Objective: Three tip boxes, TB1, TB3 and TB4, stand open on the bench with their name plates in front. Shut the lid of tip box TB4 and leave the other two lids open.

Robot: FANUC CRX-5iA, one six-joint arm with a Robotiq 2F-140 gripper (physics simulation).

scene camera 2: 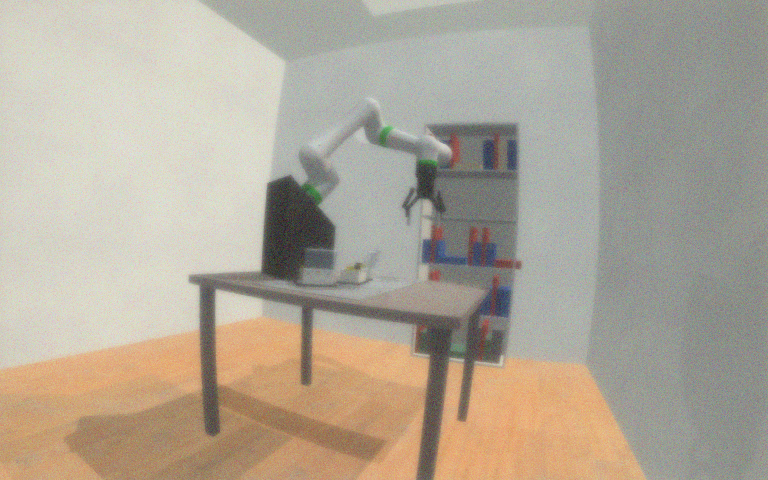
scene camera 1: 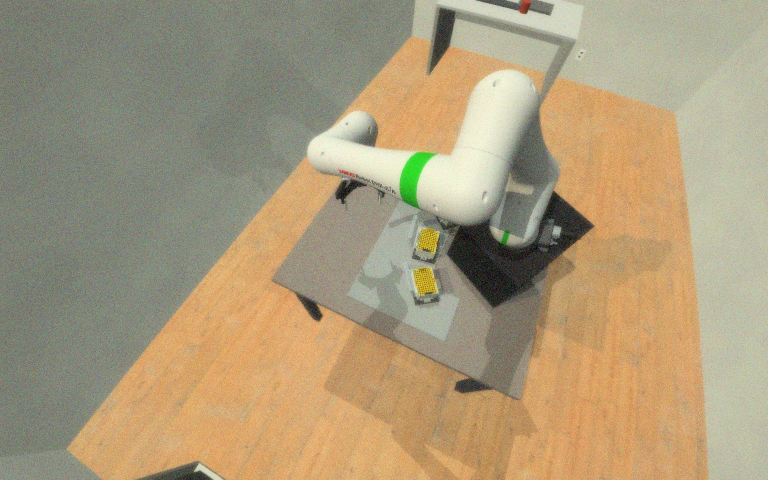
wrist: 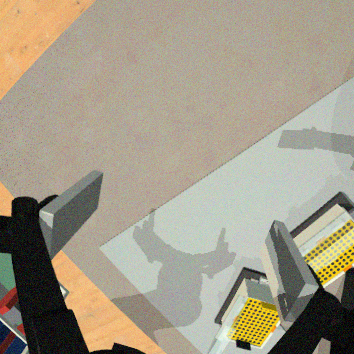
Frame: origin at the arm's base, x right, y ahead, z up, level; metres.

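Seen in the pictures: gripper, between the fingertips: point(scene camera 2: 423, 226) point(scene camera 1: 363, 205) point(wrist: 183, 213); arm's base, origin of its link: point(scene camera 2: 300, 206).
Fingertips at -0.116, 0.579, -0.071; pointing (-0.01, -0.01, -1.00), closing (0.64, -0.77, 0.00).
Observation:
Offsets run from my fingertips to a thing's top centre, as dx, dy, dz. "pt": to the spot under its first point. Level surfaces: height alone.
Two tip boxes with yellow racks show on the pale mat: one tip box {+0.095, -0.278, -0.190} point(scene camera 1: 427, 240) nearer the arm and another tip box {-0.095, -0.342, -0.190} point(scene camera 1: 425, 281) closer to the table's front edge. In scene camera 2, one box {+0.306, -0.340, -0.199} point(scene camera 2: 317, 276) has its clear lid {pt +0.370, -0.275, -0.149} point(scene camera 2: 320, 257) upright; another box {+0.097, -0.289, -0.199} point(scene camera 2: 355, 274) has a tilted, raised lid {pt +0.058, -0.206, -0.156} point(scene camera 2: 372, 259). Two boxes {pt -0.092, -0.336, -0.207} point(wrist: 254, 320) {+0.081, -0.212, -0.111} point(wrist: 332, 252) show partly in the wrist view. A third box is mostly hidden, and the name plates are unreadable, so I cannot tell which is TB4. My gripper point(scene camera 1: 362, 198) point(scene camera 2: 423, 217) point(wrist: 183, 213) is open and empty, high above the table.
The pale mat {dz -0.265} point(scene camera 1: 444, 322) point(wrist: 225, 200) lies on the brown table {dz -0.268} point(scene camera 1: 317, 243) point(scene camera 2: 436, 300) point(wrist: 125, 100). The black arm base point(scene camera 1: 572, 223) point(scene camera 2: 283, 226) stands beside the boxes. A bookshelf point(scene camera 2: 472, 174) stands behind the table. A white side table point(scene camera 1: 566, 28) stands at the far wall.

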